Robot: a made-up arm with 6 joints.
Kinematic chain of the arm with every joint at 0, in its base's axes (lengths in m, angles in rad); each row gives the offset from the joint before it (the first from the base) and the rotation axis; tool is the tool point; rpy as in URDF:
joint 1: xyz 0 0 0.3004 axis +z
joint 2: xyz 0 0 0 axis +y
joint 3: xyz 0.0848 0 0.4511 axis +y
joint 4: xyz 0.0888 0 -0.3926 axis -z
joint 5: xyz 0 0 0 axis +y
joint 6: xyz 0.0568 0 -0.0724 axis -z
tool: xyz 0 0 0 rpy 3.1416 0 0
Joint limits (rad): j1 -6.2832..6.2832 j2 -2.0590..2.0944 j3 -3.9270..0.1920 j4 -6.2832..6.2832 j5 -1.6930..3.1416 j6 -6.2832..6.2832
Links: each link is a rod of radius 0.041 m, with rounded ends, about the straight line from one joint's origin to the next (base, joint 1, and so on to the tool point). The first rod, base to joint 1, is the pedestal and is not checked.
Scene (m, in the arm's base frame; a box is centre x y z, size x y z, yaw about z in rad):
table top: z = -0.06
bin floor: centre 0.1 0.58 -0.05 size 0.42 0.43 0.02 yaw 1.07
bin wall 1: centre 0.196 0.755 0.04 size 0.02 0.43 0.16 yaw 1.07
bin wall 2: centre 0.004 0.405 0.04 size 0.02 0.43 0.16 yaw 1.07
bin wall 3: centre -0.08 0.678 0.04 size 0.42 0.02 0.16 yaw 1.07
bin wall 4: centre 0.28 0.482 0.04 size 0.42 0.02 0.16 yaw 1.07
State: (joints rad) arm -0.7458 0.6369 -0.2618 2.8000 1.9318 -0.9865
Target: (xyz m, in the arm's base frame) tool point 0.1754 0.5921 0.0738
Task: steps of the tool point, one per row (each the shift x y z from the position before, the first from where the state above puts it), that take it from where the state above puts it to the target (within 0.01 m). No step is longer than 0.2 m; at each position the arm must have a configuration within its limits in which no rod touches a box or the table.
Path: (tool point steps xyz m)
1: 0.0868 0.0656 0.0037
2: 0.0679 0.0987 0.0078
3: 0.0371 0.1253 0.0119
4: -0.0035 0.1412 0.0158
5: -0.0496 0.1430 0.0195
6: -0.0964 0.1292 0.0230
7: -0.1382 0.0996 0.0264
8: 0.0027 0.0072 -0.0953
9: -0.0027 -0.0072 -0.0978

